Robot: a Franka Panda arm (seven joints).
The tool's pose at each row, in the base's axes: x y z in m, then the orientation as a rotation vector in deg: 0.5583, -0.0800, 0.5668, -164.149, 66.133, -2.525; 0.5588, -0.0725, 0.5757, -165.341, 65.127, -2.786; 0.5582, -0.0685, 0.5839, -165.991, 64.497, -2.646; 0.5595, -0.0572, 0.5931, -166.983, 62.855, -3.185; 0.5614, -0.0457, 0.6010, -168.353, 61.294, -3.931; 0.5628, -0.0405, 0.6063, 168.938, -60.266, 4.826; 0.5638, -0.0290, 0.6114, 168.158, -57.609, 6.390; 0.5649, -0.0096, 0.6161, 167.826, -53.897, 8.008; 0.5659, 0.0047, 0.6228, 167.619, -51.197, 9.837; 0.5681, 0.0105, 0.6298, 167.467, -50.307, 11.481; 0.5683, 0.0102, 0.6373, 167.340, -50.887, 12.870
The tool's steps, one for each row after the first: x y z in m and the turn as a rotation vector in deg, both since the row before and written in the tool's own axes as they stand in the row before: -0.0048, -0.0063, -0.0086, -0.622, 0.399, -0.903; -0.0030, -0.0029, -0.0081, -0.378, 0.037, -0.534; -0.0065, -0.0096, -0.0089, -0.191, 0.421, -1.224; -0.0060, -0.0102, -0.0077, -0.529, 0.682, -1.262; -0.0021, -0.0050, -0.0052, -1.072, 0.990, -0.778; -0.0062, -0.0096, -0.0054, -1.085, 1.494, -1.480; -0.0106, -0.0159, -0.0058, -0.901, 1.499, -2.239; -0.0067, -0.0120, -0.0078, -0.409, 1.468, -1.637; -0.0005, -0.0057, -0.0074, 0.060, 1.139, -0.501; 0.0014, 0.0005, -0.0074, 0.364, 0.816, 0.432
